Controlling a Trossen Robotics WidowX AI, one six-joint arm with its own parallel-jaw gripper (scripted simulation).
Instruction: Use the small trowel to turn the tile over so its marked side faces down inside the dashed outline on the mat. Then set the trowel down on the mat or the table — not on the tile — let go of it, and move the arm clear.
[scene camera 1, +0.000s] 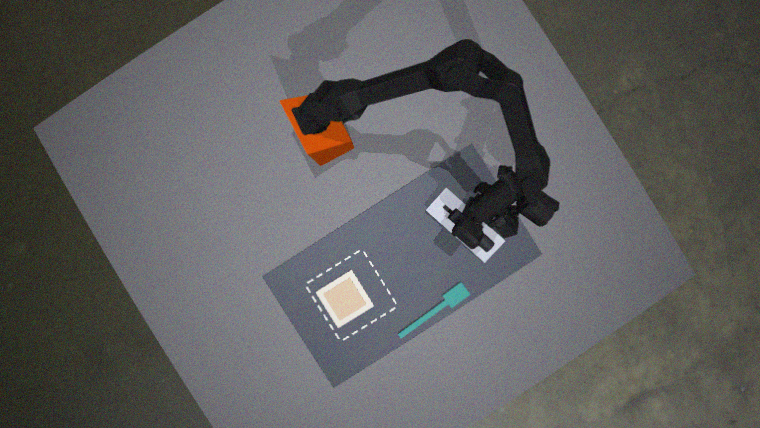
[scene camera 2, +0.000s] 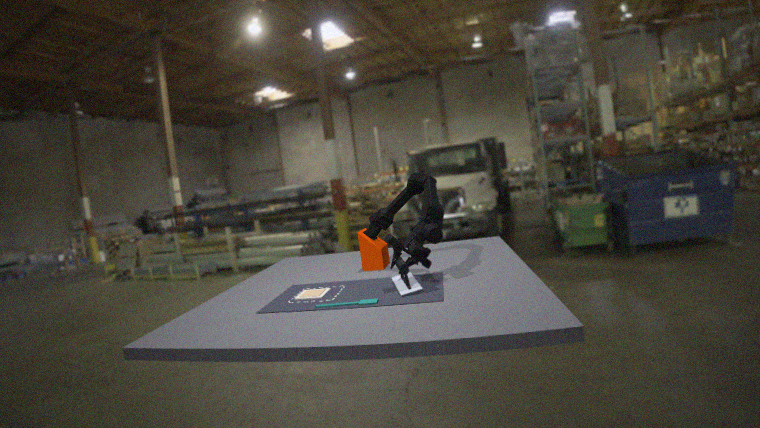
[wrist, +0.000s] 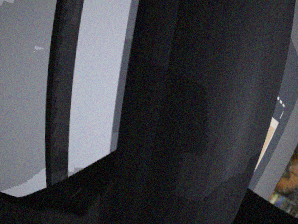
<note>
I see my gripper (scene camera 1: 455, 230), a tile (scene camera 1: 344, 298), a teal trowel (scene camera 1: 455, 295) and a dark mat (scene camera 1: 419, 260).
My gripper is seen too in scene camera 2 (scene camera 2: 394, 270) and in the wrist view (wrist: 161, 165). The dark mat also shows in scene camera 2 (scene camera 2: 384, 289).
</note>
